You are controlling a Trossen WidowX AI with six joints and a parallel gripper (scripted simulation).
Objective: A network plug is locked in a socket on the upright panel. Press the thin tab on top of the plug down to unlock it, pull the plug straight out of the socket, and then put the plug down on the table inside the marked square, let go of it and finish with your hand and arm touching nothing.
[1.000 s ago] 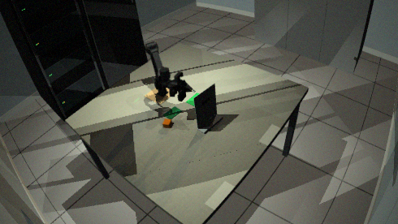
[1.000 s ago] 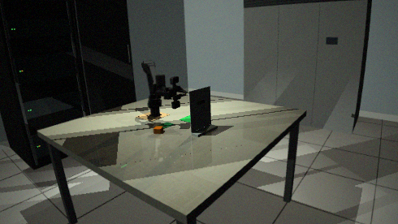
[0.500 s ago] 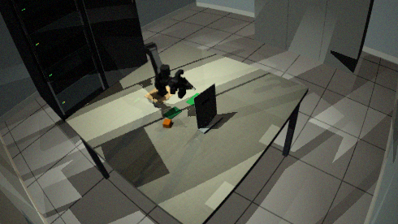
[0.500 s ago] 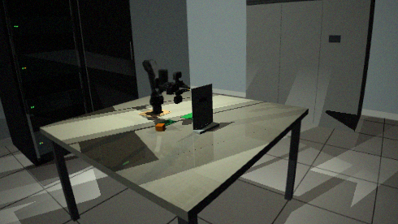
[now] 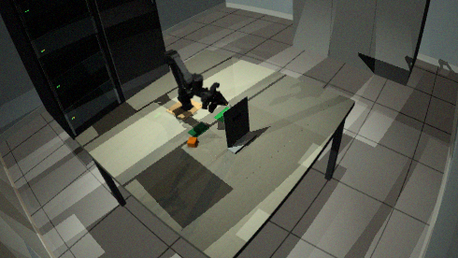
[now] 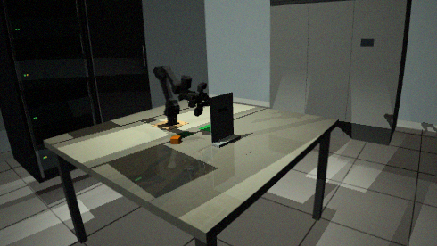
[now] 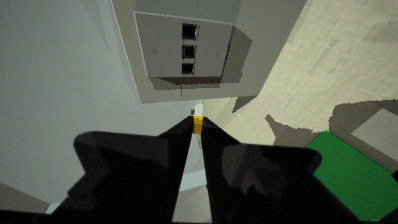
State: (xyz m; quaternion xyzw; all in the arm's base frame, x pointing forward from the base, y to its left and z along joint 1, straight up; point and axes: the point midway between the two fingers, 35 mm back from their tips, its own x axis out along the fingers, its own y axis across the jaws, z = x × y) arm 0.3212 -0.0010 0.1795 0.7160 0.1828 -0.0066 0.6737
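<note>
The green square lies 9 cm behind my gripper tip, 8 cm to the left of it and 17 cm below it. From my gripper tip the other things lie so: upright panel: 10 cm ahead, 5 cm to the right, 6 cm below; then orange plug: 1 cm ahead; then darker green patch: 14 cm behind, 11 cm to the right, 17 cm below.
</note>
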